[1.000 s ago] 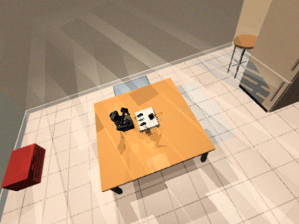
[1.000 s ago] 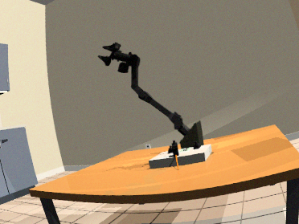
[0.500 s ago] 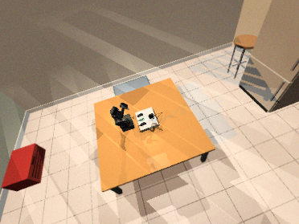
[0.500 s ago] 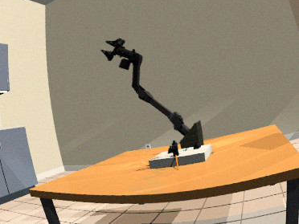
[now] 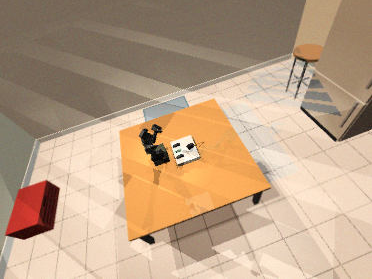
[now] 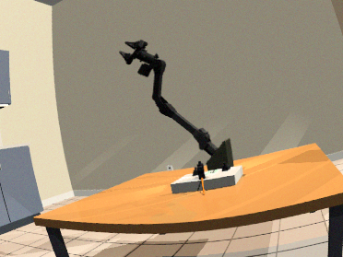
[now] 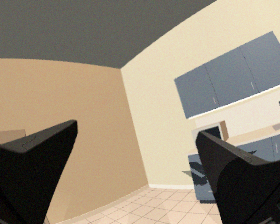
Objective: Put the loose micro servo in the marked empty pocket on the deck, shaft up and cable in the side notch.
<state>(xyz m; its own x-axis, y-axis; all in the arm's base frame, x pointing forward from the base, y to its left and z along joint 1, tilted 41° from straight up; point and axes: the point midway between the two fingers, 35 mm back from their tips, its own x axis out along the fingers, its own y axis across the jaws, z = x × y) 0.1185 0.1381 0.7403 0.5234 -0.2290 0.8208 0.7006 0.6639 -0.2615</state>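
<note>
The white deck lies 78 cm below my gripper tip, 37 cm to the left of it and 23 cm ahead of it.
</note>
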